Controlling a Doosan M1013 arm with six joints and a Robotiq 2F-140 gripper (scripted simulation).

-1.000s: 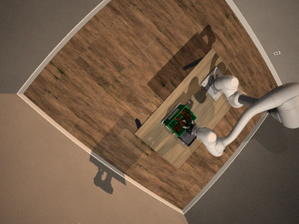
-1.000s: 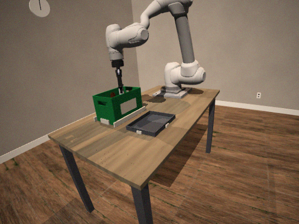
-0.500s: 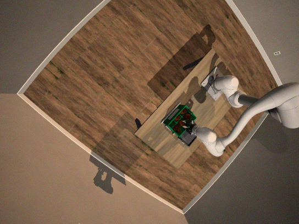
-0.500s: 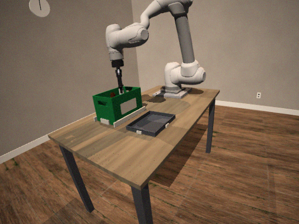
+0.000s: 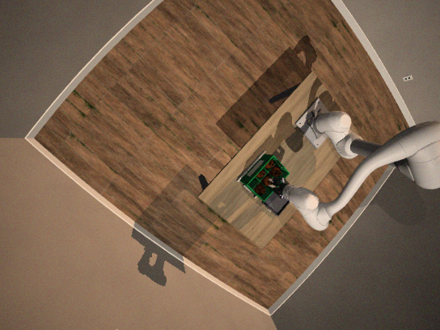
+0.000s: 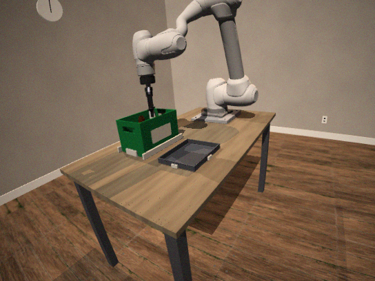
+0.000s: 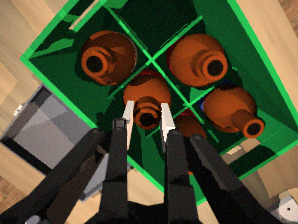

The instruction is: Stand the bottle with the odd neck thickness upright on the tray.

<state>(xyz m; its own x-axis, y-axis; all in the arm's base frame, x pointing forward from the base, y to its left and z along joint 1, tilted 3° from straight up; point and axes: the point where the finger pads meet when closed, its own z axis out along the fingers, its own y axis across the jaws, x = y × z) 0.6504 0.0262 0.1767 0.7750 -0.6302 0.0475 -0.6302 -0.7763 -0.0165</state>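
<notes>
My hand is 90 mm above the green crate and 40 mm to the left of it. The rest, counted from my hand: dark grey tray (230 mm to the left, 160 mm below, 10 mm behind).
</notes>
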